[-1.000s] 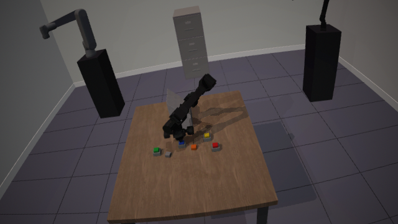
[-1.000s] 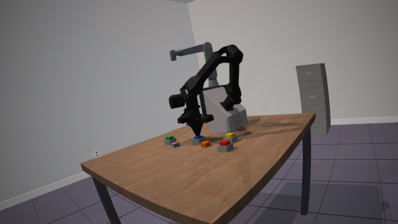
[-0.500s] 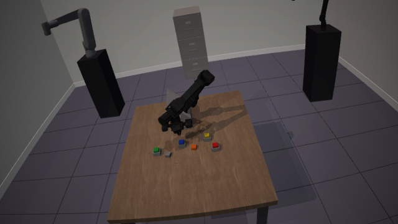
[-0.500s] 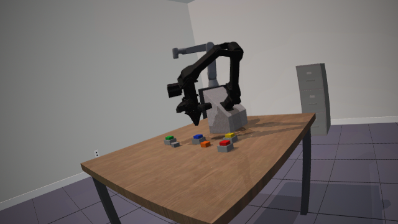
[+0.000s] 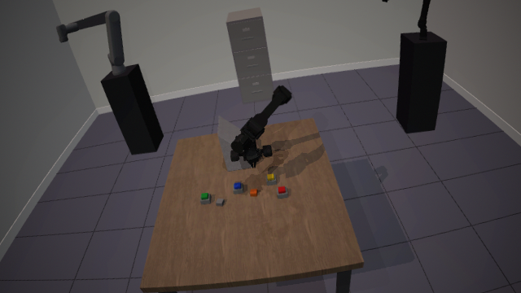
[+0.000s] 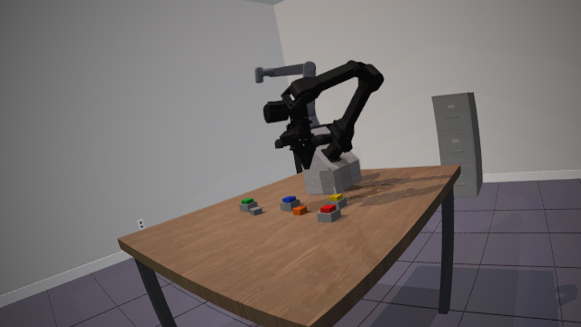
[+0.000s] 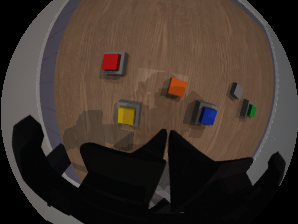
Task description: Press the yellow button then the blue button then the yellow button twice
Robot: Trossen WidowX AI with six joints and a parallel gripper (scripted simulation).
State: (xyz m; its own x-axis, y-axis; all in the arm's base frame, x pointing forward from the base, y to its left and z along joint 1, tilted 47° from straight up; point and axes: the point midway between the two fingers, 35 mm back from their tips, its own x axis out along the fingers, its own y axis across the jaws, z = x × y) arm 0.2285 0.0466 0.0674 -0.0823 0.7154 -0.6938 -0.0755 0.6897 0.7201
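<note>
Right now the yellow button is 100 mm below my gripper tip, 70 mm to the left of it and 30 mm behind it. The rest, counted from my gripper tip: small orange block: 120 mm below, 40 mm ahead, 20 mm to the right; blue button: 100 mm to the right, 100 mm below; red button: 120 mm to the left, 100 mm below, 70 mm ahead.
</note>
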